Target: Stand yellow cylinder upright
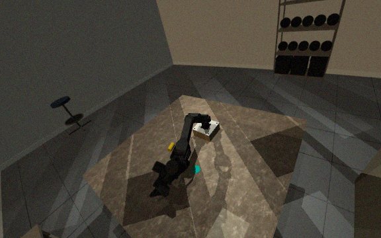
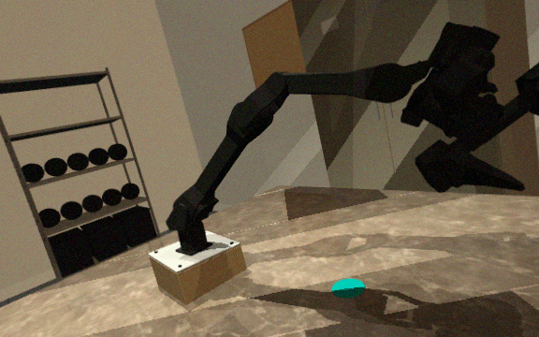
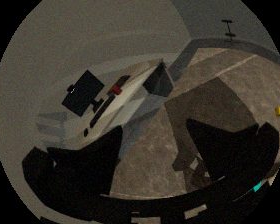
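Right now the yellow tall cylinder is 410 mm behind my gripper tip, 240 mm to the right of it and 210 mm below it. Also, from my gripper tip: cyan circle 300 mm behind, 230 mm below, 40 mm to the left.
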